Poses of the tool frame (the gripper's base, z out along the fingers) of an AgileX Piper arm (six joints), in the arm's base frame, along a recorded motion.
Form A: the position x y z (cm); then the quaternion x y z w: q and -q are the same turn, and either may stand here.
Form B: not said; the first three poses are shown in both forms.
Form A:
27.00 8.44 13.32 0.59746 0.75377 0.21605 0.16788
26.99 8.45 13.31 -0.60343 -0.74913 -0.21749 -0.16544
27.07 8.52 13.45 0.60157 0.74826 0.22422 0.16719
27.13 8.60 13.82 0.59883 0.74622 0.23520 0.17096
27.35 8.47 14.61 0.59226 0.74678 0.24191 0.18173
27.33 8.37 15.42 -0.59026 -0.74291 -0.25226 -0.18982
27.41 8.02 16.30 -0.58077 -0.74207 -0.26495 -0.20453
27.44 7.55 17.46 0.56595 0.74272 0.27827 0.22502
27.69 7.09 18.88 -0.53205 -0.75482 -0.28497 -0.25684
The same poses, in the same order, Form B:
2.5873 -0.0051 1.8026 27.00 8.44 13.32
2.5882 -0.0146 1.7896 26.99 8.45 13.31
2.5750 -0.0196 1.7930 27.07 8.52 13.45
2.5521 -0.0265 1.7971 27.13 8.60 13.82
2.5270 -0.0151 1.8054 27.35 8.47 14.61
2.4994 -0.0158 1.8040 27.33 8.37 15.42
2.4590 -0.0042 1.8150 27.41 8.02 16.30
2.4098 0.0193 1.8319 27.44 7.55 17.46
2.3577 0.0846 1.8786 27.69 7.09 18.88

